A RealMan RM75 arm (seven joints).
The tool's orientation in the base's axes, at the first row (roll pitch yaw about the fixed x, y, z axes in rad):
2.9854 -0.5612 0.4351
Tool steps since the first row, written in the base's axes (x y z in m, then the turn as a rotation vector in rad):
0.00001 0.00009 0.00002 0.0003 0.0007 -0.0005
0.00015 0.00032 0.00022 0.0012 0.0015 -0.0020
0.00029 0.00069 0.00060 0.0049 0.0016 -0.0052
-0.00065 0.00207 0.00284 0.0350 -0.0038 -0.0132
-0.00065 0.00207 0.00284 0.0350 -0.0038 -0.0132
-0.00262 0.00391 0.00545 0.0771 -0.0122 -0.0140
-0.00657 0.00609 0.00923 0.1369 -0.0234 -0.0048
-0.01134 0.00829 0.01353 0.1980 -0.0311 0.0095
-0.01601 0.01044 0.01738 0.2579 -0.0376 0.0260
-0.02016 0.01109 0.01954 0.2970 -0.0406 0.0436
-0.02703 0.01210 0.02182 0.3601 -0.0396 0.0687
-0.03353 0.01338 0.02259 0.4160 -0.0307 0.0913
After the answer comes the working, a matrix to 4 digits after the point.
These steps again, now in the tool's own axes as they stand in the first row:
0.00005 -0.00008 0.00000 0.0002 -0.0006 0.0006
0.00035 -0.00022 -0.00008 0.0004 -0.0012 0.0024
0.00079 -0.00046 -0.00029 0.0016 -0.0005 0.0071
0.00175 -0.00177 -0.00256 0.0185 0.0137 0.0297
0.00175 -0.00177 -0.00256 0.0185 0.0137 0.0297
0.00228 -0.00382 -0.00566 0.0474 0.0358 0.0525
0.00204 -0.00669 -0.01079 0.0942 0.0679 0.0764
0.00145 -0.00980 -0.01680 0.1460 0.0978 0.0969
0.00068 -0.01289 -0.02238 0.1984 0.1264 0.1151
-0.00112 -0.01463 -0.02638 0.2367 0.1449 0.1213
-0.00482 -0.01761 -0.03193 0.2989 0.1688 0.1346
-0.00895 -0.02092 -0.03600 0.3570 0.1826 0.1468

The tool's axes in the first row as the columns of a matrix, in the base's axes (rounded; the answer above uses it unrounded):
0.7677 0.3413 0.5423
0.3569 -0.9307 0.0805
0.5322 0.1317 -0.8363

